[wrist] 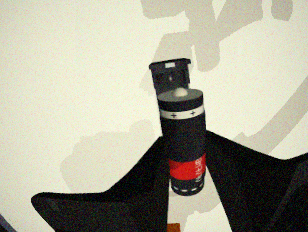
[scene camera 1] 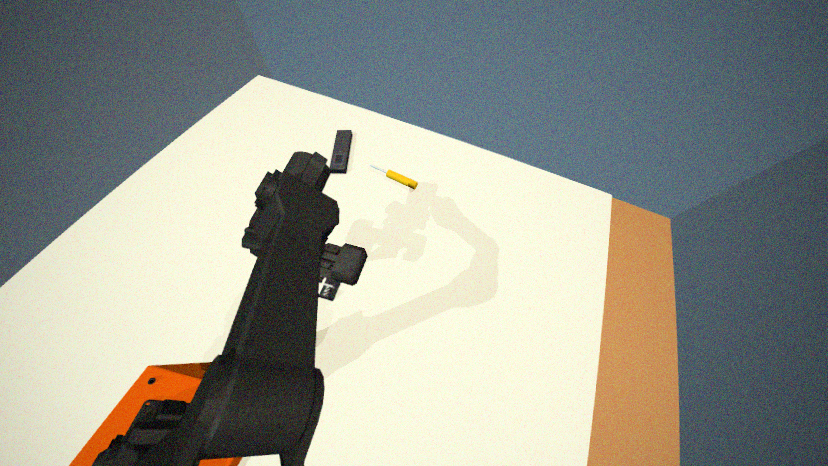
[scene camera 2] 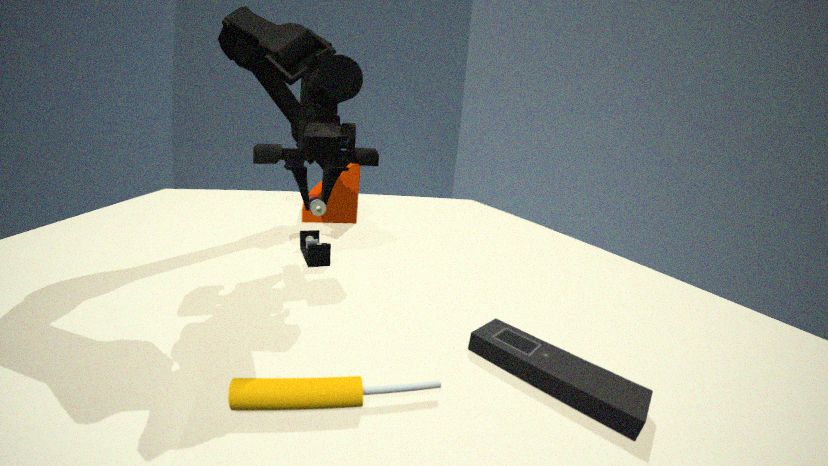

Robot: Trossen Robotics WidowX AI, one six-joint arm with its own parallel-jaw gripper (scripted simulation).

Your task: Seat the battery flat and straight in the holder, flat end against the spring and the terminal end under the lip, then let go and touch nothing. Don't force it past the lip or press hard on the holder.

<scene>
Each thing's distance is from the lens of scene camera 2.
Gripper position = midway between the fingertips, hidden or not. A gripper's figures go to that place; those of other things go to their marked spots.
gripper (scene camera 2: 315, 210): 50 cm
black remote-like box (scene camera 2: 622, 405): 27 cm
yellow-handled screwdriver (scene camera 2: 247, 394): 23 cm
The marked spots on the black remote-like box and the yellow-handled screwdriver are 27 cm apart.
</scene>
